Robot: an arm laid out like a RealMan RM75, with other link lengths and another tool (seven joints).
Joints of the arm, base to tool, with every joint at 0 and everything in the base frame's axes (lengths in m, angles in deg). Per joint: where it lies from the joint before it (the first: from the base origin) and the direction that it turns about. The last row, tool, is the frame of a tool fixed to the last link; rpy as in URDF.
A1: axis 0 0 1 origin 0 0 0.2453
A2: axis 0 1 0 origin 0 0 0
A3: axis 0 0 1 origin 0 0 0.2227
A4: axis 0 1 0 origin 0 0 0
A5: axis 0 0 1 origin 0 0 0.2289
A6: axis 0 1 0 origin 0 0 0
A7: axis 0 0 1 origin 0 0 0.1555
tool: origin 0.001 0.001 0.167 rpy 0 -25.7 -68.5
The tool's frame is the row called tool.
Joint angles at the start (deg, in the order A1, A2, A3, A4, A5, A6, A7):
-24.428 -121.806 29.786 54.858 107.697 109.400 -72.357
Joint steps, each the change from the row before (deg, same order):
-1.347 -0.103 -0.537 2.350 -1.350 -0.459 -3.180
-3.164 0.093 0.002 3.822 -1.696 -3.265 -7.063
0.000 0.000 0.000 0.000 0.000 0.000 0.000
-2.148 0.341 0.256 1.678 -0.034 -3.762 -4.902
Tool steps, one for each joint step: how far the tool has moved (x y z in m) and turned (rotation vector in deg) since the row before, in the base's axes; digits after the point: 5 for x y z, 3 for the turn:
0.01229 0.01106 0.01239 1.007 -0.695 0.123
0.02199 0.02802 0.01910 1.411 -0.813 1.853
0.00000 0.00000 0.00000 0.000 0.000 0.000
0.00876 0.02392 0.01042 0.935 -0.279 2.939

